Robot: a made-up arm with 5 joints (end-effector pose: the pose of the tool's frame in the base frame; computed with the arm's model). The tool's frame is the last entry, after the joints. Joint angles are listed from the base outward.
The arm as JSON. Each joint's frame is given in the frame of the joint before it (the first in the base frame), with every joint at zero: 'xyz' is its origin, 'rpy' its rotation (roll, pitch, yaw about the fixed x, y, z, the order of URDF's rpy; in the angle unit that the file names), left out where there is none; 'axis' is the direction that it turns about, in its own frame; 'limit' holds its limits. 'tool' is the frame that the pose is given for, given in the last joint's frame.
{
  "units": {
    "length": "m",
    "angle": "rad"
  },
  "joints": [
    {
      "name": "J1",
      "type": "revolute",
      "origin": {
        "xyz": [
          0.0,
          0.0,
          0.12
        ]
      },
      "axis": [
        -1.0,
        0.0,
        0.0
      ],
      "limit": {
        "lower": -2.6,
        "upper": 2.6
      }
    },
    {
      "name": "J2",
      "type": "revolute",
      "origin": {
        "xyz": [
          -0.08,
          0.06,
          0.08
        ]
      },
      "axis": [
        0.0,
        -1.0,
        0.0
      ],
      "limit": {
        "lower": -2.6,
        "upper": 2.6
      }
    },
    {
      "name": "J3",
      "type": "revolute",
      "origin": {
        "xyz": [
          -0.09,
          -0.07,
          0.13
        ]
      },
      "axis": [
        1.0,
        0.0,
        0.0
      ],
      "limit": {
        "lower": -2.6,
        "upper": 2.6
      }
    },
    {
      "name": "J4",
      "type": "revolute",
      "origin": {
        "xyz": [
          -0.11,
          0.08,
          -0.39
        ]
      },
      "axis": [
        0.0,
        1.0,
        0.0
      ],
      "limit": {
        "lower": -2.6,
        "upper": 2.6
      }
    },
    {
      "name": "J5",
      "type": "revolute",
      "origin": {
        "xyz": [
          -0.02,
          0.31,
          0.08
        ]
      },
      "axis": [
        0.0,
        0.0,
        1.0
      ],
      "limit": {
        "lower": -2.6,
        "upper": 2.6
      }
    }
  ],
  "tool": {
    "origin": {
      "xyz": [
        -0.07,
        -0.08,
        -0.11
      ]
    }
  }
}
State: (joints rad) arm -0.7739 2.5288 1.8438 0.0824 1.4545
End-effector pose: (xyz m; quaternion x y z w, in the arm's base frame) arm -0.2691 0.5409 0.0165 0.3402 0.7900 -0.4461 0.2473
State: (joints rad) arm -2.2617 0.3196 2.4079 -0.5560 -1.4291
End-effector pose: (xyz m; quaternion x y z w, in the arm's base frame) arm -0.5883 -0.5497 -0.3682 -0.4974 -0.4776 -0.3196 0.6499
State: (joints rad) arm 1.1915 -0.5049 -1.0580 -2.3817 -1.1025
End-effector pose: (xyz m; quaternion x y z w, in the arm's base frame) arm -0.3790 -0.3293 0.2045 -0.1344 -0.4295 0.4835 0.7508
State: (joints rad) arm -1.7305 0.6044 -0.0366 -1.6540 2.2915
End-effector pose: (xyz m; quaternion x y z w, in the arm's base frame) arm -0.1204 0.1126 0.5118 -0.4104 -0.5316 -0.0179 0.7407
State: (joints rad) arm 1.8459 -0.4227 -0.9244 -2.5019 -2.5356
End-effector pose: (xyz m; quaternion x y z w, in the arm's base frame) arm -0.4408 -0.2808 0.2070 -0.0094 -0.4064 0.0390 0.9128
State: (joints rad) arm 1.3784 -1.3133 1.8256 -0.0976 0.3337
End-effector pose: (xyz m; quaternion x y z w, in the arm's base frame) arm 0.3569 0.5148 -0.1144 0.1342 -0.0801 -0.4815 0.8624
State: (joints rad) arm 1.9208 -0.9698 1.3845 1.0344 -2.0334
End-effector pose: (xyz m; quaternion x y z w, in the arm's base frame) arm 0.2239 0.4165 -0.4874 0.3169 -0.2266 0.9201 0.0419
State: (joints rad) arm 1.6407 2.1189 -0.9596 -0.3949 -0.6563
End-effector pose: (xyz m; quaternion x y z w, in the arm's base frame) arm 0.4532 0.0627 0.2953 -0.1156 -0.9179 0.3686 0.0907
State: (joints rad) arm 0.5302 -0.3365 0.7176 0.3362 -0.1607
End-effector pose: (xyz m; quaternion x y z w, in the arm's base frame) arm -0.3517 0.5355 0.0730 0.0830 0.3059 -0.1566 0.9354
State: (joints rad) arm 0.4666 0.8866 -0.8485 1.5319 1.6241
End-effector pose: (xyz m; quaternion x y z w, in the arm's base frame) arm 0.0970 -0.2832 -0.1382 -0.0955 0.3800 0.2821 0.8757
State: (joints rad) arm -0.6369 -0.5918 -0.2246 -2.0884 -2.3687
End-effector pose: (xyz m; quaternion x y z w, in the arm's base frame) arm -0.4191 0.3902 0.2401 0.7032 -0.0662 -0.6888 0.1636
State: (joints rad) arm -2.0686 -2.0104 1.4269 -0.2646 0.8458
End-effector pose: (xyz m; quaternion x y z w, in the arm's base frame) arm 0.3224 -0.3102 0.4603 -0.8399 -0.5065 -0.1822 0.0687
